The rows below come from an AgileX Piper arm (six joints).
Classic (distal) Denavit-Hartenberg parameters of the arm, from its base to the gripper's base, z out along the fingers. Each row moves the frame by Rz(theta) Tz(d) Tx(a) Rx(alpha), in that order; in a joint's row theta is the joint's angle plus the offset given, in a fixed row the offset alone. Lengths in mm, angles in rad.
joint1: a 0; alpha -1.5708; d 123; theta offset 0
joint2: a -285.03; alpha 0; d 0; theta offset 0.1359
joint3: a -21.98; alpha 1.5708; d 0; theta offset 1.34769
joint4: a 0; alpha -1.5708; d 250.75; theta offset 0
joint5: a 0; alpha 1.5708; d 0; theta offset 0
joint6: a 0; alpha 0; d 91; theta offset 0
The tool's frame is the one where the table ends.
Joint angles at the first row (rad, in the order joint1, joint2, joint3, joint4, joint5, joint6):
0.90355, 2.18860, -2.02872, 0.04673, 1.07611, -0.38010
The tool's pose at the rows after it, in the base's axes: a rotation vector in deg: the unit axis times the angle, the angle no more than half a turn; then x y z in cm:
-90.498 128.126 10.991 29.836 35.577 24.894
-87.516 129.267 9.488 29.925 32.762 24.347
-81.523 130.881 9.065 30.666 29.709 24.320
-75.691 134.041 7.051 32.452 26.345 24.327
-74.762 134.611 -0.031 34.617 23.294 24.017
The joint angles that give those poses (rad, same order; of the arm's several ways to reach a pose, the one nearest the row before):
0.86630, 2.10050, -1.86551, 0.04016, 1.00394, -0.37797
0.82623, 2.01661, -1.70274, 0.02701, 0.91552, -0.37583
0.76527, 1.94536, -1.58297, 0.02709, 0.83549, -0.36234
0.67884, 1.91283, -1.53285, 0.01929, 0.81719, -0.35915
0.60142, 1.91486, -1.52450, -0.05733, 0.81610, -0.38284

